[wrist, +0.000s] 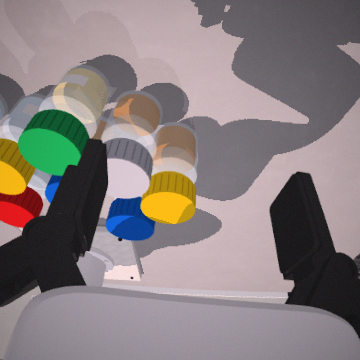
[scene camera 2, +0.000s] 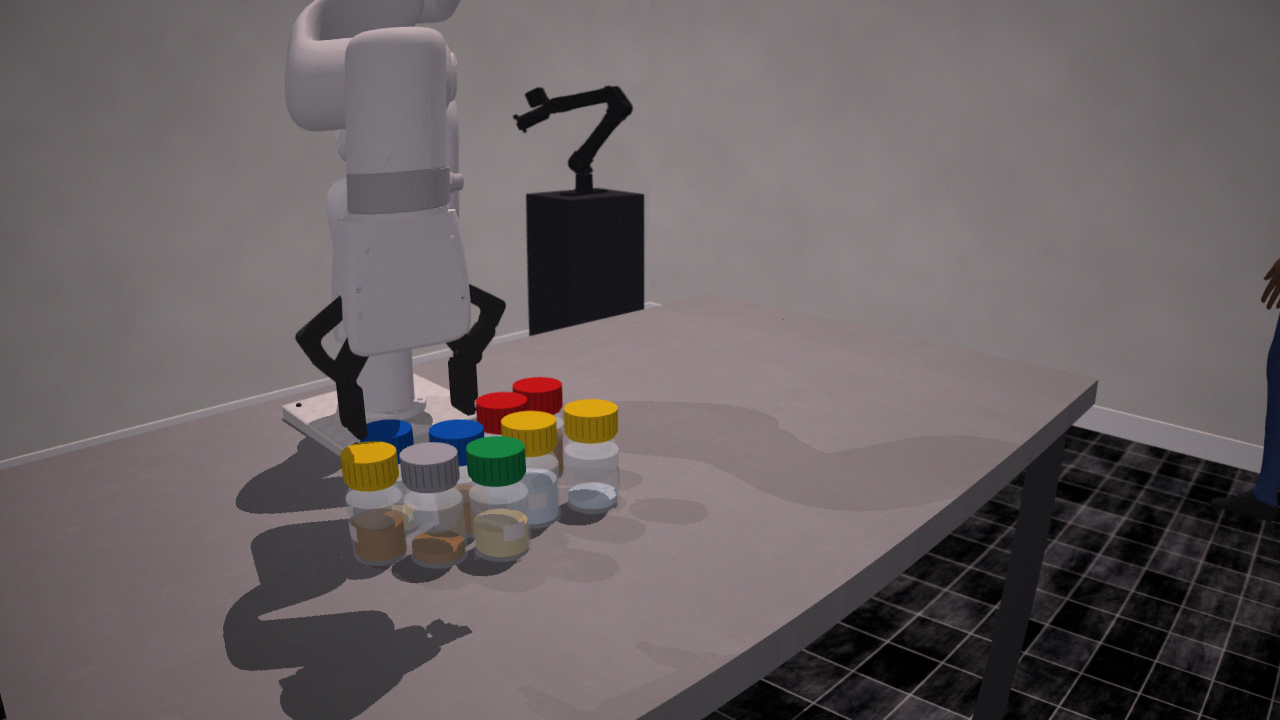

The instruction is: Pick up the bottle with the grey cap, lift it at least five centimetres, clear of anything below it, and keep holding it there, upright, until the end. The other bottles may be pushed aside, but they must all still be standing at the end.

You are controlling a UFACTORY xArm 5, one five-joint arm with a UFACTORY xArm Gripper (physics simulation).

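Seen in the pictures: gripper, fingertip midpoint: [wrist: 196,175] [scene camera 2: 410,422]; arm's base, link origin: [wrist: 85,258] [scene camera 2: 381,406].
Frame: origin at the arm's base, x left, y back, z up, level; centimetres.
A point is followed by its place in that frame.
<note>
The grey-capped bottle [scene camera 2: 429,467] {x -9.8, y -42.0, z 8.4 cm} [wrist: 127,170] {x -9.5, y -40.9, z 8.7 cm} stands upright in the front row, between a yellow-capped bottle [scene camera 2: 369,465] {x -14.4, y -38.8, z 8.5 cm} [wrist: 169,200] {x -13.6, y -37.6, z 8.7 cm} and a green-capped bottle [scene camera 2: 495,461] {x -4.1, y -43.8, z 8.4 cm} [wrist: 52,142] {x -3.4, y -42.8, z 8.7 cm}. It is clear, with orange-brown contents low inside. My gripper [scene camera 2: 412,422] {x -13.7, y -49.1, z 15.6 cm} [wrist: 196,175] {x -13.7, y -49.1, z 15.6 cm} is wide open and empty, pointing down. In the scene view its fingertips are around cap height, behind the front row. In the wrist view the left fingertip overlaps the gap between the green and grey caps; the right one is well right of the yellow cap. Exact depth is hard to tell.
Behind the front row stand two blue-capped bottles [scene camera 2: 456,438] {x -5.0, y -37.6, z 8.7 cm} [wrist: 131,220] {x -10.2, y -33.0, z 8.7 cm}, two red-capped ones [scene camera 2: 537,394] {x 8.0, y -29.9, z 8.5 cm} [wrist: 20,207] {x 2.1, y -32.0, z 8.7 cm} and two more yellow-capped ones [scene camera 2: 590,419] {x 8.6, y -39.6, z 8.4 cm} [wrist: 12,167] {x 1.1, y -38.7, z 8.7 cm}. All stand upright, close together. The robot's base plate [scene camera 2: 313,414] {x -9.5, y 2.4, z 0.0 cm} lies behind them on the table [scene camera 2: 805,358] {x 67.1, y -12.1, z -1.8 cm}.
</note>
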